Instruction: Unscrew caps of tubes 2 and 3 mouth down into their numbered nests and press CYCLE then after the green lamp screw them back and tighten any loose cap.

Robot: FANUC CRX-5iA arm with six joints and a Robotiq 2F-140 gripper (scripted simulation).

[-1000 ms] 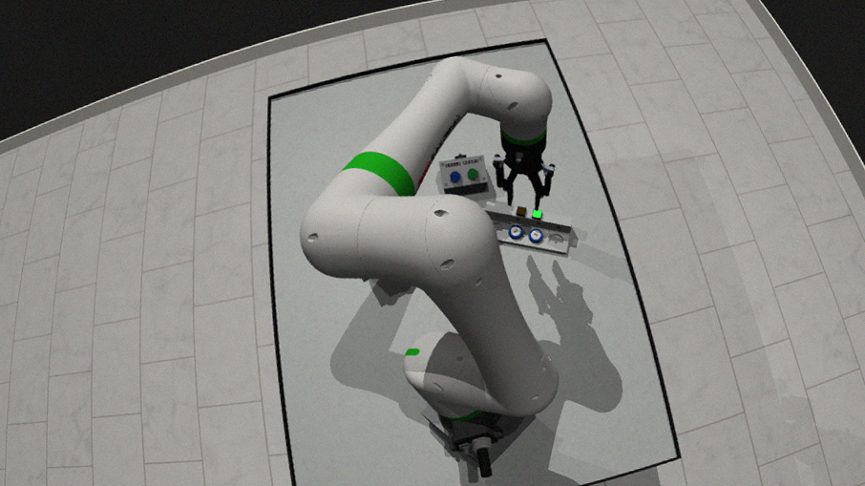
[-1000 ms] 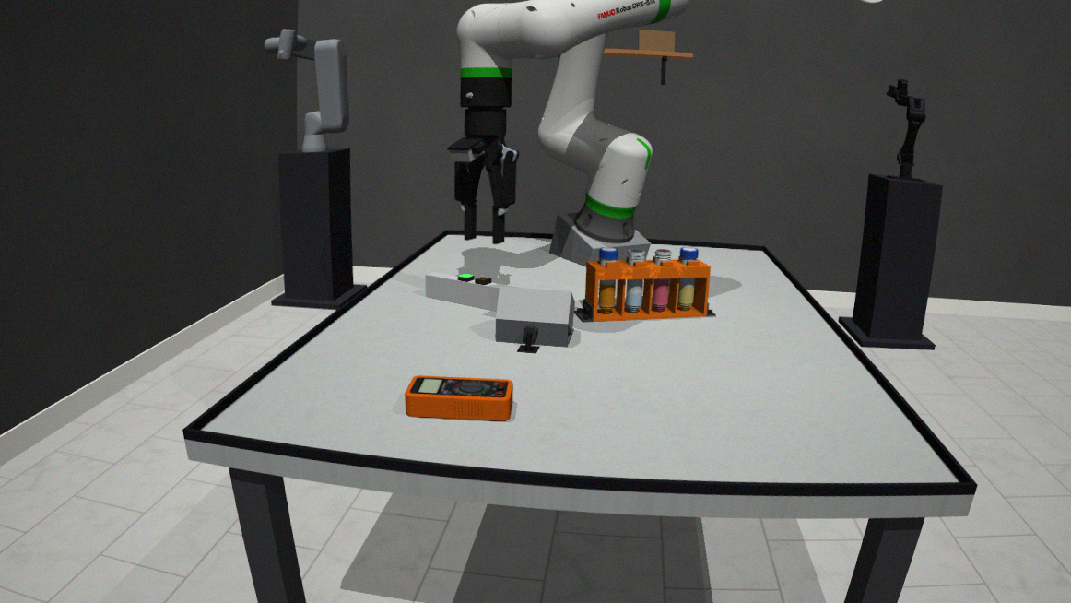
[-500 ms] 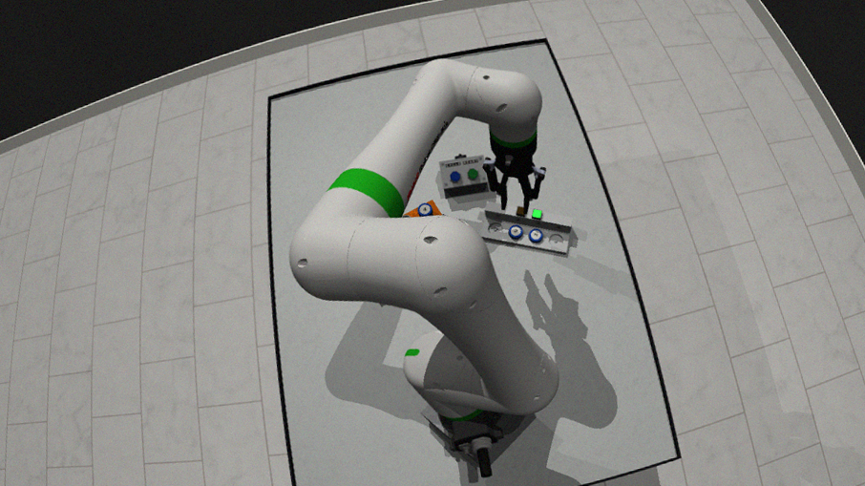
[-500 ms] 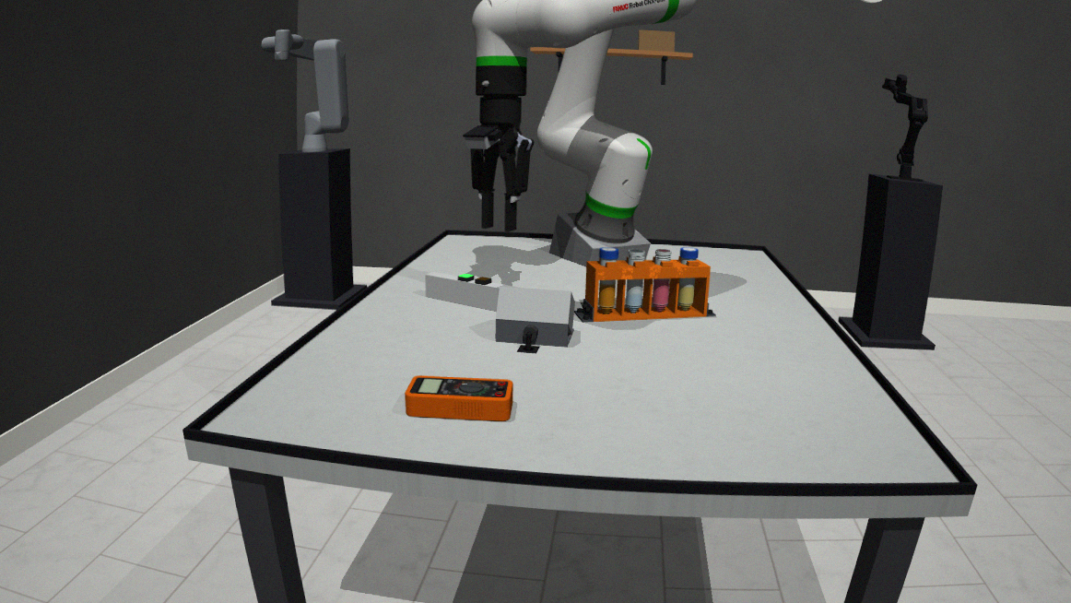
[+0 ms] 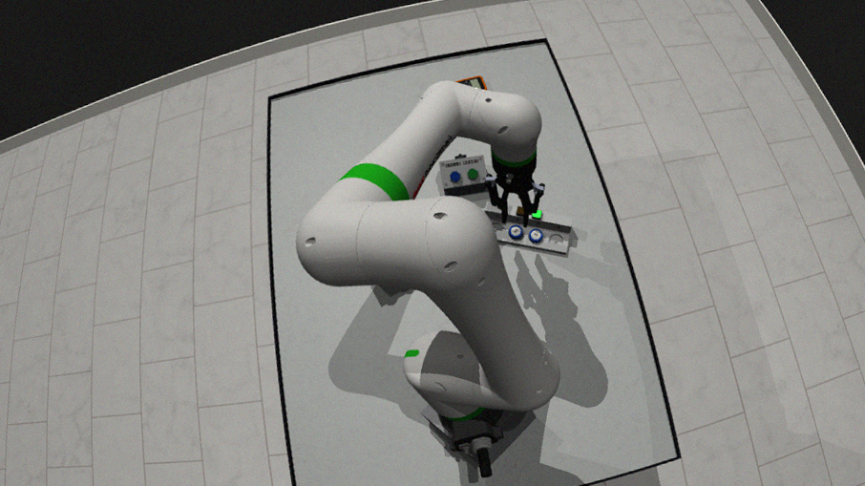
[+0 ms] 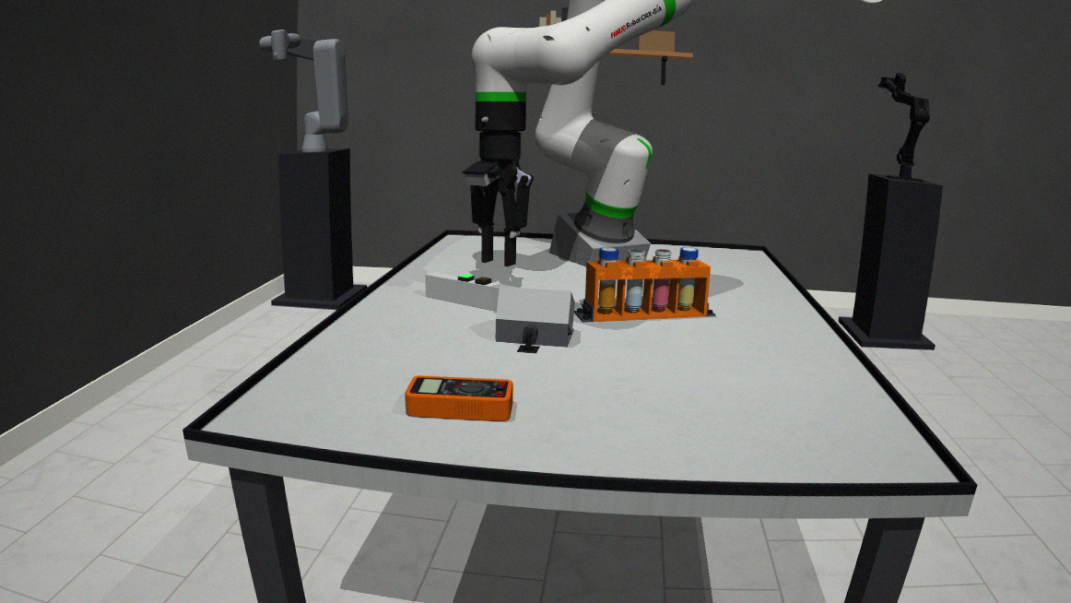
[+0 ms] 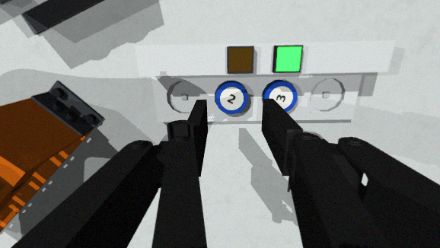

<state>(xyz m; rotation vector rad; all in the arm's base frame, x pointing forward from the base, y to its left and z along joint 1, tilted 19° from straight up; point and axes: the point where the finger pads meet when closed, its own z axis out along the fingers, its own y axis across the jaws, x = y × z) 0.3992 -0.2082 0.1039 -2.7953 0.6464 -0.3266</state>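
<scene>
My hand is 90 mm above the cap 2. Round my hand: cap 3: 20 mm behind, 50 mm to the right, 90 mm below; then green key: 160 mm ahead, 70 mm to the left, 40 mm below; then blue key: 160 mm ahead, 120 mm to the left, 40 mm below.
</scene>
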